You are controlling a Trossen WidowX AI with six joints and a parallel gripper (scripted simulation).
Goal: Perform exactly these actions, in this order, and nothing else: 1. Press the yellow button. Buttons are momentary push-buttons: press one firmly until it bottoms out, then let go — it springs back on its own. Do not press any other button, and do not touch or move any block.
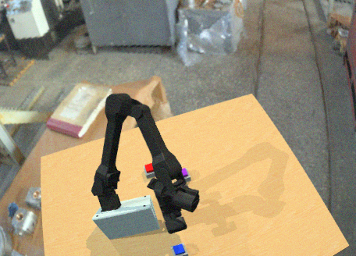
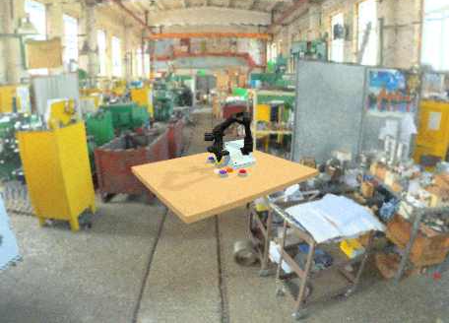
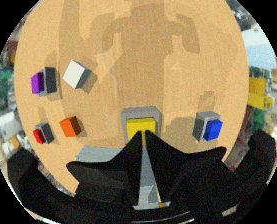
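My gripper tip is now 70 mm short of the grey block, 100 mm to the right of it and 30 mm above it. Also, from my gripper tip: orange block (20 mm behind, 130 mm to the left, 30 mm below); then yellow button (10 mm below); then blue button (130 mm to the right, 10 mm below).
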